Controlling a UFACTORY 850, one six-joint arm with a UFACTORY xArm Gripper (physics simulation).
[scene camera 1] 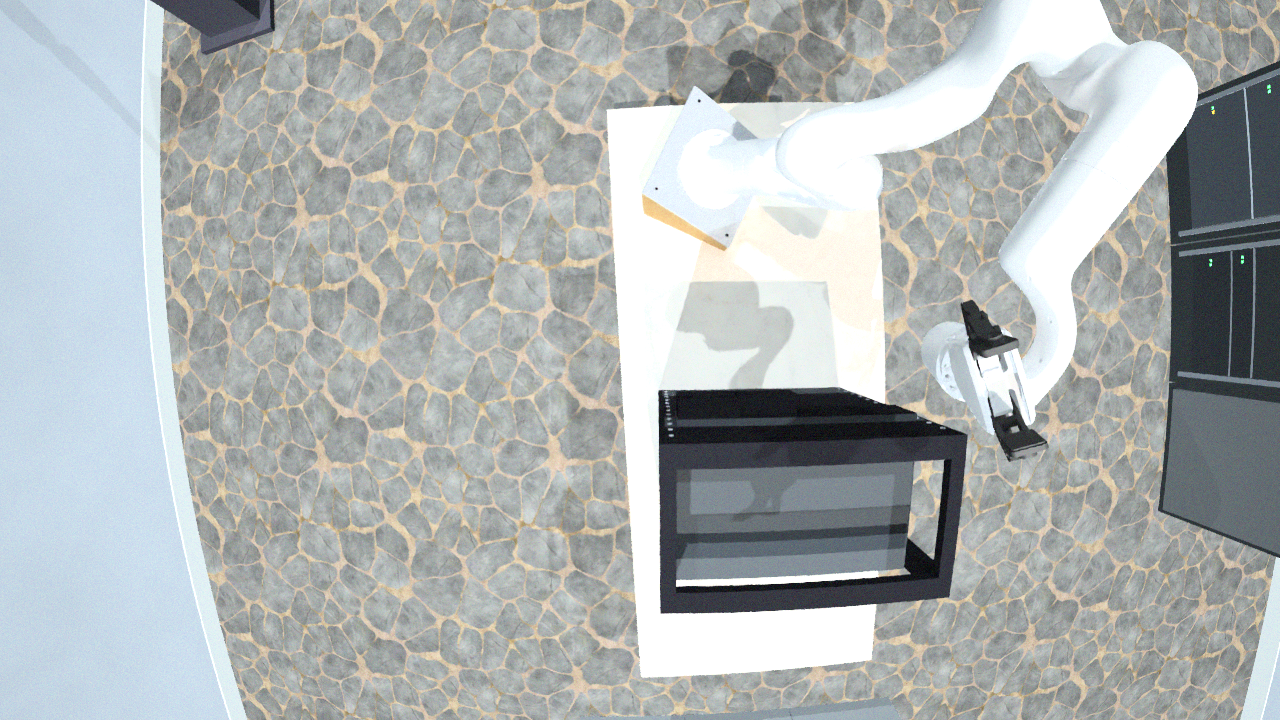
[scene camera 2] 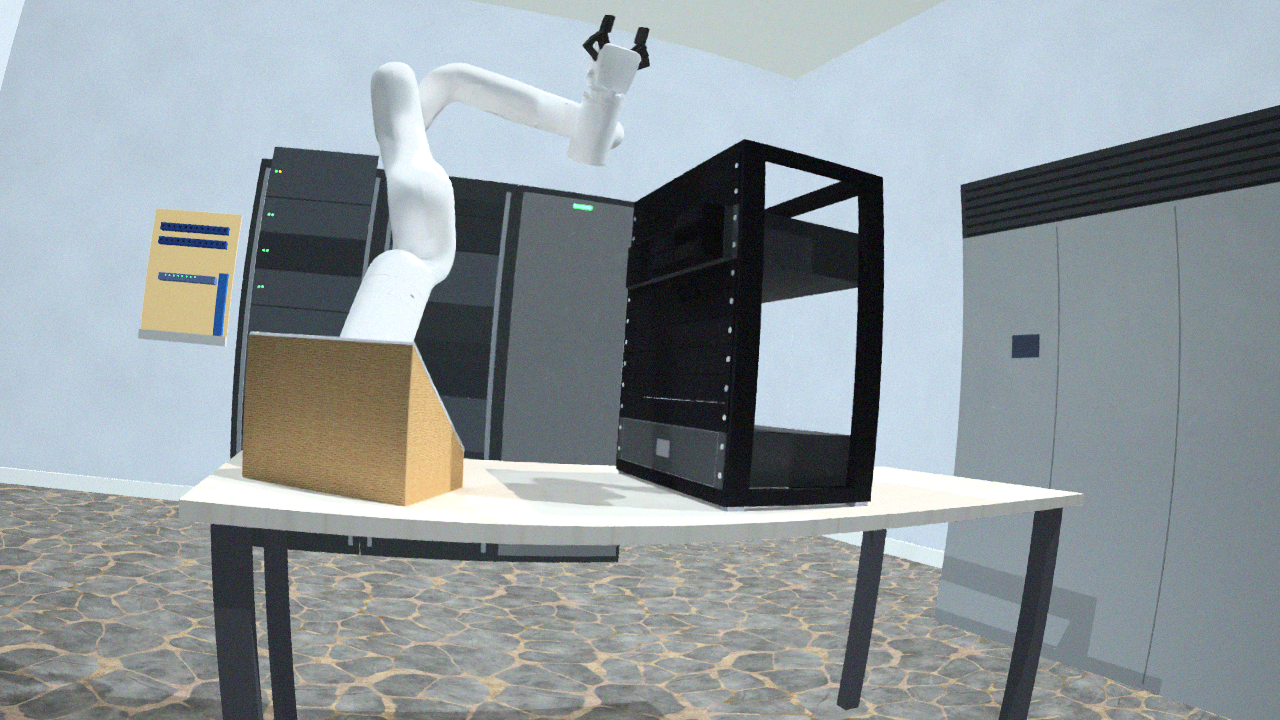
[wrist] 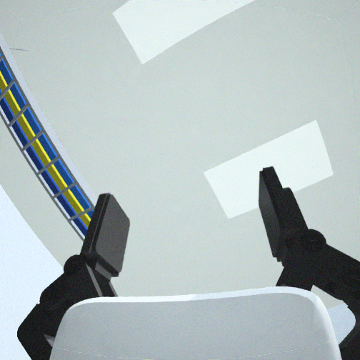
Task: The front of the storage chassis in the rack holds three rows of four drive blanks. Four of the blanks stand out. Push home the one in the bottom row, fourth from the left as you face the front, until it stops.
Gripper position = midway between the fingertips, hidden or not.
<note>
In view: my gripper [scene camera 1: 1016,400] and a black rack [scene camera 2: 705,254].
The black rack shows as well in scene camera 1 [scene camera 1: 753,483]. My gripper is seen too in scene camera 2 [scene camera 2: 627,21] and in the wrist view [wrist: 186,196]. The wrist view does not show the black rack: it is out of frame.
</note>
